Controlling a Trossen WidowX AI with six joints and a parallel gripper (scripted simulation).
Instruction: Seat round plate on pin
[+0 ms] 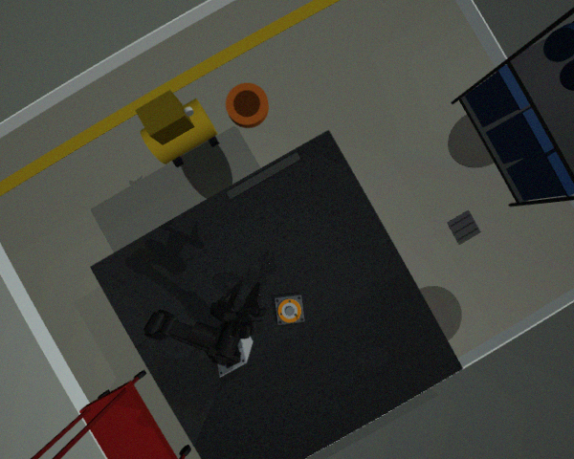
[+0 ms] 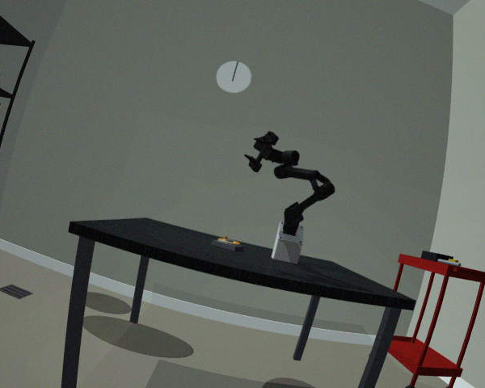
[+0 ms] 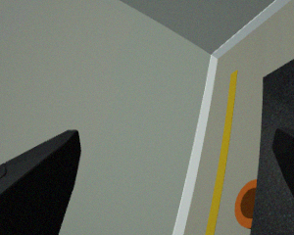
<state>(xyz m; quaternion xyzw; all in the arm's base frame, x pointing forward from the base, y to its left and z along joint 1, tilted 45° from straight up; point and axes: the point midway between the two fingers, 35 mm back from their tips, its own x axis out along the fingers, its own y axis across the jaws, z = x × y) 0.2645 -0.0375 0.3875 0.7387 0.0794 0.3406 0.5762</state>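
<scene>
The round plate lies 270 mm to the right of my gripper tip and 420 mm below it.
</scene>
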